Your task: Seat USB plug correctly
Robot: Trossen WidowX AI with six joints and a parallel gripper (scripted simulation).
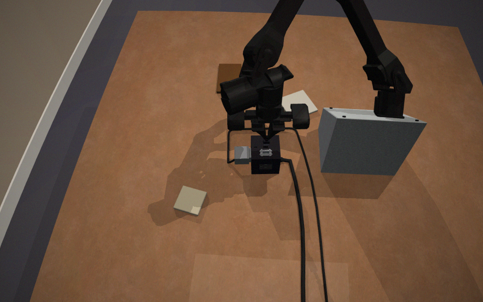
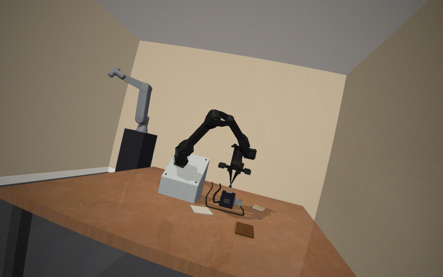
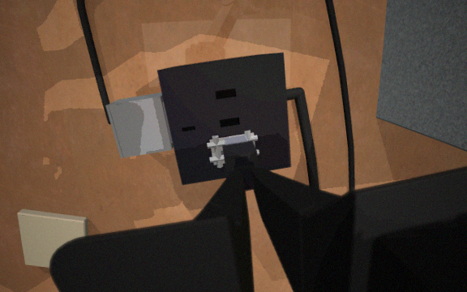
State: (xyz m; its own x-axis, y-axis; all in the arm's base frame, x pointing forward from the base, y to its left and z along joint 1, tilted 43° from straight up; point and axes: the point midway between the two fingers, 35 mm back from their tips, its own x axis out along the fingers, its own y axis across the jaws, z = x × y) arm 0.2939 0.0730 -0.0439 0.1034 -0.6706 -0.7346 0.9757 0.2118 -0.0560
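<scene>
Right now my gripper tip is 20 mm above the dark USB plug. Also, from my gripper tip: brown tile (160 mm ahead, 310 mm to the right, 130 mm below); then light grey socket frame (10 mm to the left, 60 mm below).
</scene>
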